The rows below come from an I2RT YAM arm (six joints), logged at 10 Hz.
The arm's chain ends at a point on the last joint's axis. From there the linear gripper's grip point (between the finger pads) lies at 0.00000 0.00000 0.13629 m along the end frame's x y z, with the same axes.
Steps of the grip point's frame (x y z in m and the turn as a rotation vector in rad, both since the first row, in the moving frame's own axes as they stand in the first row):
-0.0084 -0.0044 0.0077 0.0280 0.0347 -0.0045
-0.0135 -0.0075 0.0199 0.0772 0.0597 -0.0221
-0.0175 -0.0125 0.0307 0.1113 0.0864 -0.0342
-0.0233 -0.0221 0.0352 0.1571 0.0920 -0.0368
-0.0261 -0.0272 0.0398 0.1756 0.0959 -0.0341
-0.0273 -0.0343 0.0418 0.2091 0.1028 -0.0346
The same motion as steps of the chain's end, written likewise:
-0.0131 -0.0006 0.0078 0.0280 0.0347 -0.0045
-0.0215 0.0031 0.0205 0.0772 0.0597 -0.0221
-0.0290 0.0028 0.0321 0.1113 0.0864 -0.0342
-0.0354 -0.0006 0.0375 0.1571 0.0920 -0.0368
-0.0387 -0.0032 0.0425 0.1756 0.0959 -0.0341
-0.0407 -0.0058 0.0455 0.2091 0.1028 -0.0346

